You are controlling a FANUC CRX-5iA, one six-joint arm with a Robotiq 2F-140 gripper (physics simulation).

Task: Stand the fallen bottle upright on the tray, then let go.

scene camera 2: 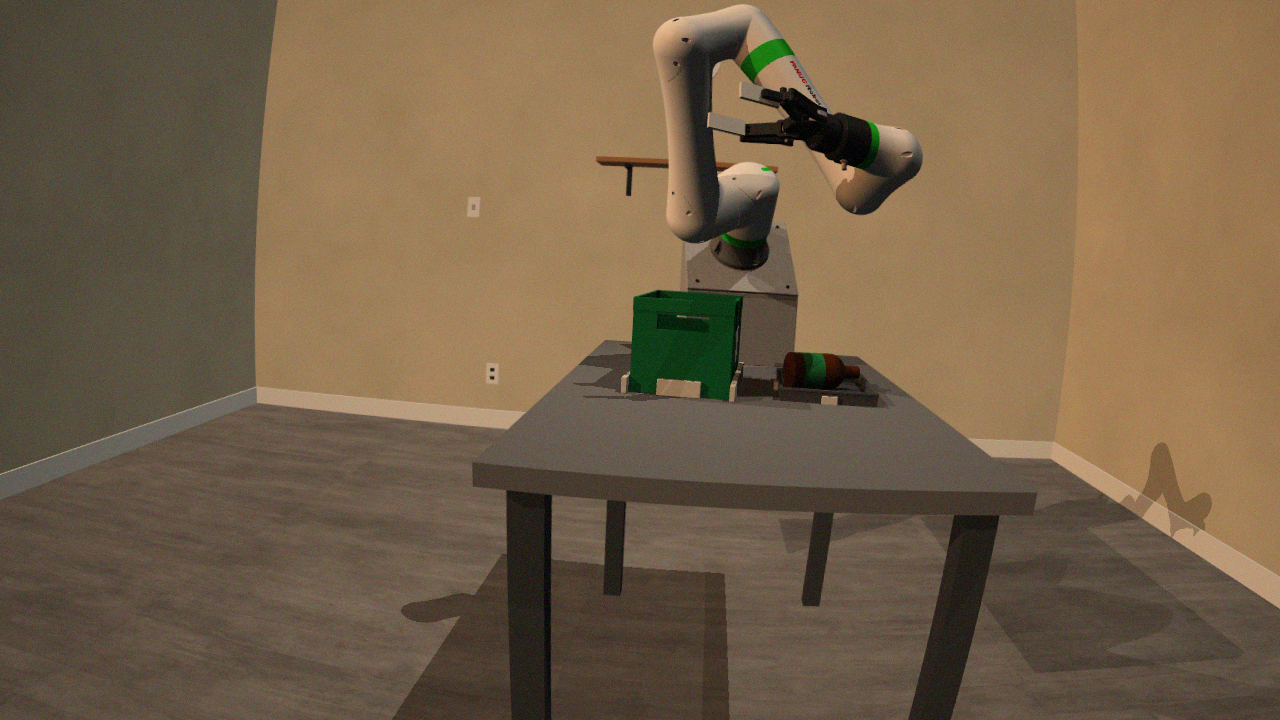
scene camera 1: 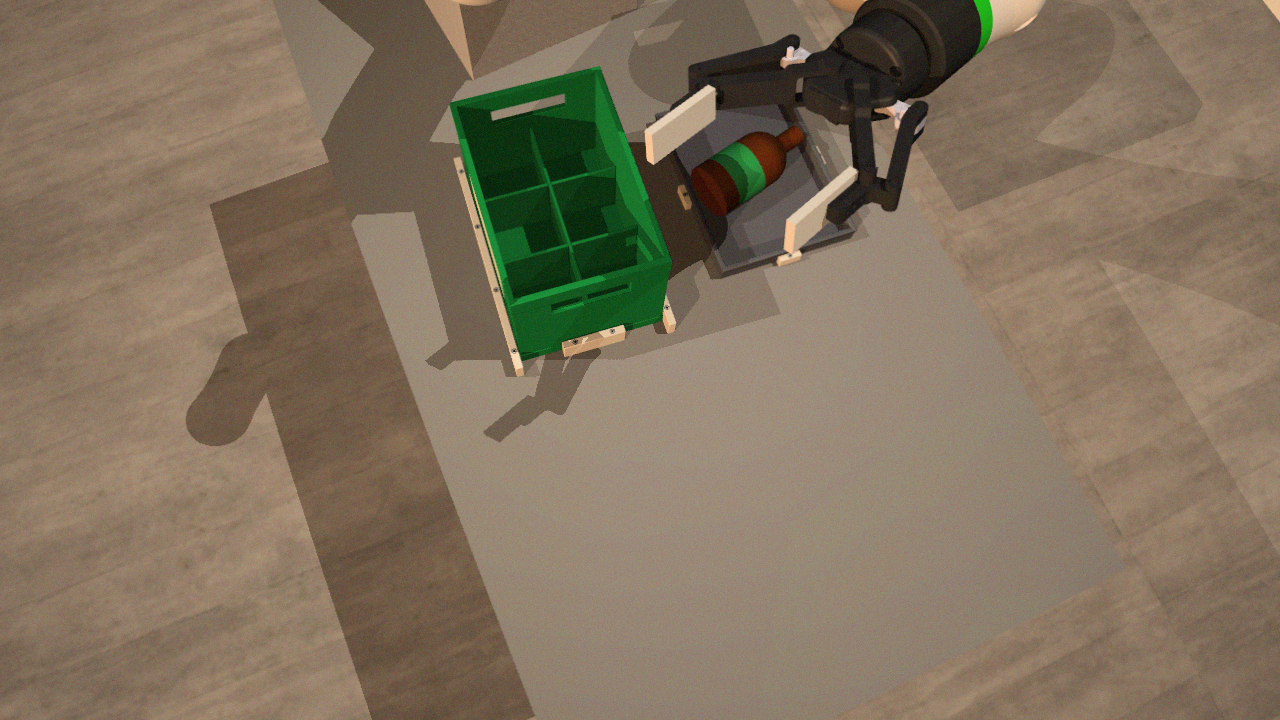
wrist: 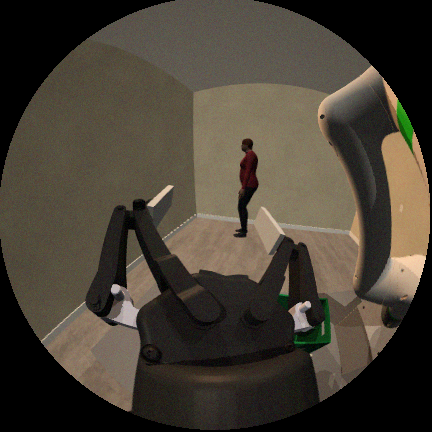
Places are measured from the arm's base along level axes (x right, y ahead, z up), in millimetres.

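Pixels of known places: gripper, fingertip midpoint: (scene camera 2: pixel 723 105) (scene camera 1: pixel 716 190) (wrist: pixel 215 205); arm's base at its link origin: (scene camera 2: pixel 739 249).
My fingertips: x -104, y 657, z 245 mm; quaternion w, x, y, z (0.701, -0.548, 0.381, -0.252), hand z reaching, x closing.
Observation:
Ahead of a thing's pixels: the offset from my fingertips to its top centre. "spot": to the spot under its first point. Level surfaces: height alone.
A brown bottle with a green band @(dx -166, dy -301, dz -441 mm) (scene camera 1: pixel 737 175) (scene camera 2: pixel 814 369) lies on its side on the dark grey tray @(spot: dx -152, dy -169, dz -504 mm) (scene camera 1: pixel 760 261) (scene camera 2: pixel 805 394). In scene camera 1 its neck points to the upper right and its base to the lower left. The gripper (scene camera 1: pixel 750 167) (scene camera 2: pixel 741 107) (wrist: pixel 215 217) is open and empty, its fingers wide apart. It is high above the table and points sideways. In scene camera 1 its fingers overlap the view of the tray, but scene camera 2 shows it well above the bottle. The bottle does not show in the wrist view.
A green divided crate @(dx +101, dy -230, dz -344 mm) (scene camera 1: pixel 586 317) (scene camera 2: pixel 684 358) (wrist: pixel 315 345) stands beside the tray, with pale wooden blocks around its base. The grey table @(dz -520 mm) (scene camera 1: pixel 760 492) (scene camera 2: pixel 742 447) carries both. The wrist view shows a person in a red top (wrist: pixel 248 170) standing on the floor and the white arm (wrist: pixel 367 200).

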